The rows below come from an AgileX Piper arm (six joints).
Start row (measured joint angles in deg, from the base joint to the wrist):
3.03 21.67 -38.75 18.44 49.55 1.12
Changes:
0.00 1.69 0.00 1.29 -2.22 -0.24
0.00 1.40 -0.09 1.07 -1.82 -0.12
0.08 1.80 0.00 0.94 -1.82 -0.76
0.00 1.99 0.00 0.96 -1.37 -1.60
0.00 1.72 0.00 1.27 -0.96 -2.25
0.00 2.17 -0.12 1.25 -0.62 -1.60
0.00 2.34 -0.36 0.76 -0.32 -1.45
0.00 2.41 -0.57 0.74 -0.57 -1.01
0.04 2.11 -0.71 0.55 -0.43 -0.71
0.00 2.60 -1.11 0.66 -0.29 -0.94
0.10 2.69 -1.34 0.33 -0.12 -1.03
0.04 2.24 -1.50 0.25 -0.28 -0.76
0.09 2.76 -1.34 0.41 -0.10 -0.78
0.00 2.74 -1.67 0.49 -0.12 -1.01
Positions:
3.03 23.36 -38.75 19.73 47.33 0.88
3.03 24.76 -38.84 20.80 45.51 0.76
3.11 26.56 -38.84 21.74 43.69 0.00
3.11 28.55 -38.84 22.70 42.32 -1.60
3.11 30.27 -38.84 23.97 41.36 -3.85
3.11 32.44 -38.96 25.22 40.74 -5.45
3.11 34.78 -39.32 25.98 40.42 -6.90
3.11 37.19 -39.89 26.72 39.85 -7.91
3.15 39.30 -40.60 27.27 39.42 -8.62
3.15 41.90 -41.71 27.93 39.13 -9.56
3.25 44.59 -43.05 28.26 39.01 -10.59
3.29 46.83 -44.55 28.51 38.73 -11.35
3.38 49.59 -45.89 28.92 38.63 -12.13
3.38 52.33 -47.56 29.41 38.51 -13.14

